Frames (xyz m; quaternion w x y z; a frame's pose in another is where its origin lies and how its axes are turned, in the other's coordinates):
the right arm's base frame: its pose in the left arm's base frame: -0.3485 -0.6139 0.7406 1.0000 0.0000 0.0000 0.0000
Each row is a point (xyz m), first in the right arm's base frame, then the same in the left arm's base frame.
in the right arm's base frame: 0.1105 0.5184 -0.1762
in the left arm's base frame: -0.2380 -0.0955 0.5644
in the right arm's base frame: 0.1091 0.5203 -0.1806
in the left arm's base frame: -0.2394 -0.0936 0.5600
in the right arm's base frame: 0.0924 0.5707 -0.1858
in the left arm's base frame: -0.2561 -0.0432 0.5548
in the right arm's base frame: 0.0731 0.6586 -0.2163
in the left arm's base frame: -0.2754 0.0447 0.5243
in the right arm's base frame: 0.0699 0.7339 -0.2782
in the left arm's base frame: -0.2786 0.1200 0.4624
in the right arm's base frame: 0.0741 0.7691 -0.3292
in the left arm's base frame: -0.2744 0.1552 0.4114
